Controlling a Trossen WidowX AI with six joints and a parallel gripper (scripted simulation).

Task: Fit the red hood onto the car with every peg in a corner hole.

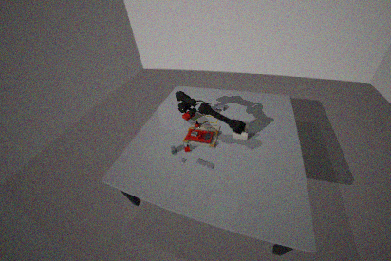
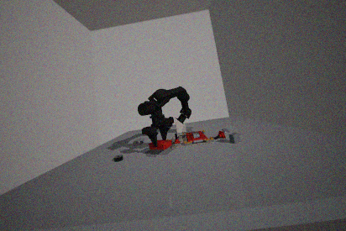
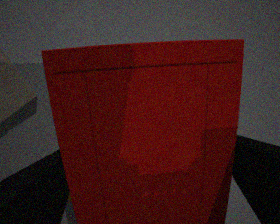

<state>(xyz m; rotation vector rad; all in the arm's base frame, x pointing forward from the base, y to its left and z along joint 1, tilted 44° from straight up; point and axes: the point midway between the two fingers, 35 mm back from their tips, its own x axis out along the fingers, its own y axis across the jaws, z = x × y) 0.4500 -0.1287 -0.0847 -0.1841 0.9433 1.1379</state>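
Right now the jig is 190 mm to the left of my gripper tip, 150 mm behind it and 30 mm below it. From my gripper tip the other things lie so: red hood right at my gripper tip.
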